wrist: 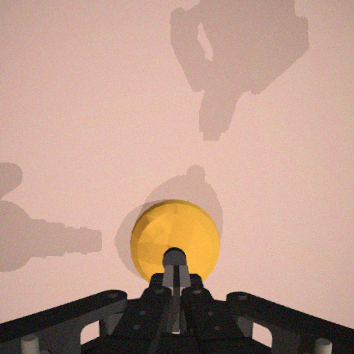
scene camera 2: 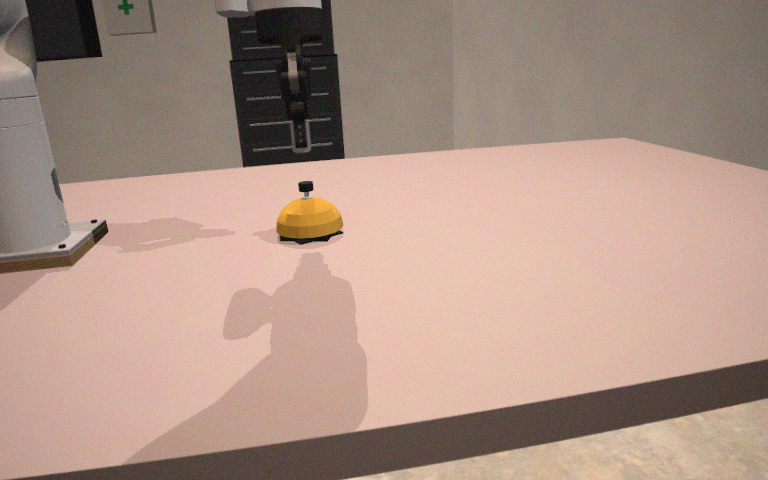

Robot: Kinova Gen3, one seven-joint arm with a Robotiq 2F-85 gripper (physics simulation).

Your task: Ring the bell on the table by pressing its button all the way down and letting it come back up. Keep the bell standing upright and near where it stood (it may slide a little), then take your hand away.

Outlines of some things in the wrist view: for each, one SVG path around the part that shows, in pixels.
My gripper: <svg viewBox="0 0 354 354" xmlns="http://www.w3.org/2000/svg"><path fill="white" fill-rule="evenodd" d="M0 323L0 354L354 354L353 328L307 314L244 291L227 293L225 301L213 299L209 290L204 288L201 276L197 273L188 272L188 265L164 264L164 271L155 272L151 275L148 287L143 290L138 298L127 299L125 291L108 289ZM253 322L266 327L270 331L272 336L271 347L252 338ZM98 320L99 336L80 344L80 333L83 327Z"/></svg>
A yellow dome bell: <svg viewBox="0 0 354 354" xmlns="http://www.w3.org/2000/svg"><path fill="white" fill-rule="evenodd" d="M144 210L136 219L130 236L131 259L141 277L149 282L153 273L164 271L164 264L188 265L188 272L199 274L203 281L211 273L217 262L220 246L216 225L209 214L200 206L180 199L163 200L154 203Z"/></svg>
